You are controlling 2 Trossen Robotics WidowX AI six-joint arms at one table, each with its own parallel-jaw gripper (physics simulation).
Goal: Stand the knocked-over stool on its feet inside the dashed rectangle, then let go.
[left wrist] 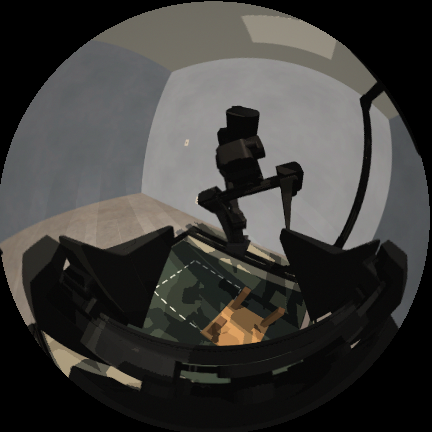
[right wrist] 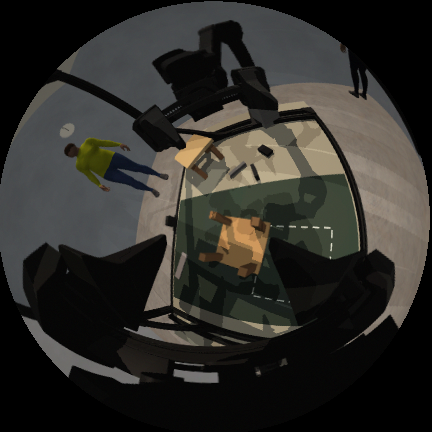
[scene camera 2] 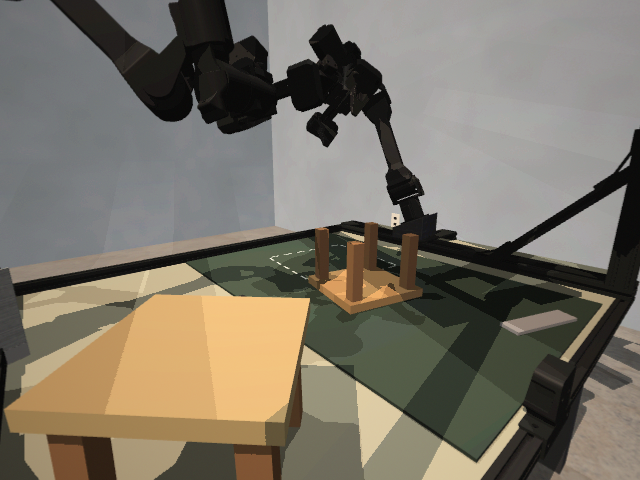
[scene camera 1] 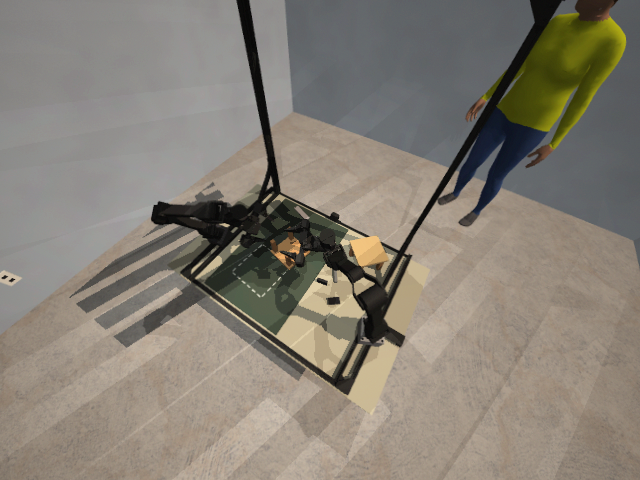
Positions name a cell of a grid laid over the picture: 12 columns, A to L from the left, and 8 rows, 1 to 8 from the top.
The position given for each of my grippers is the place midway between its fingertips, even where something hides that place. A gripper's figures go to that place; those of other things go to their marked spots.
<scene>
My left gripper (scene camera 2: F2) is 0.64 m from the lens. My right gripper (scene camera 2: G3) is 0.67 m from the lens. A light wooden table (scene camera 2: E7): 0.24 m from the lens.
</scene>
